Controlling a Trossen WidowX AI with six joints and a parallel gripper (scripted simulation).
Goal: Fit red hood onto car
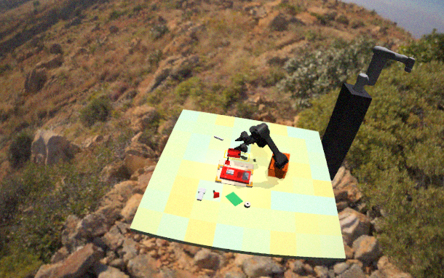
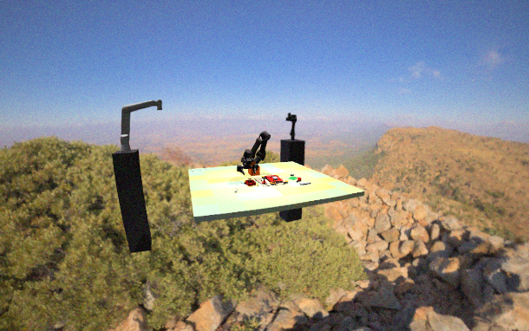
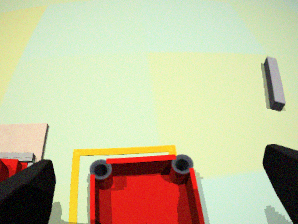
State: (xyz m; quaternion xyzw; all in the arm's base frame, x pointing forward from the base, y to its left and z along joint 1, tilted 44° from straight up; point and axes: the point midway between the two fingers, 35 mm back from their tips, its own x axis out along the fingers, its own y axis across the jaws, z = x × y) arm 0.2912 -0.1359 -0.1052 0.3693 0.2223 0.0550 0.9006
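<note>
My gripper tip is now 10 mm past the red hood, 10 mm to the right of it and 80 mm above it. Also, from my gripper tip: white piece 190 mm ahead, 430 mm to the left, 80 mm below; then white wheel 110 mm behind, 480 mm to the left, 80 mm below; then green flat tile 20 mm behind, 430 mm to the left, 90 mm below.
</note>
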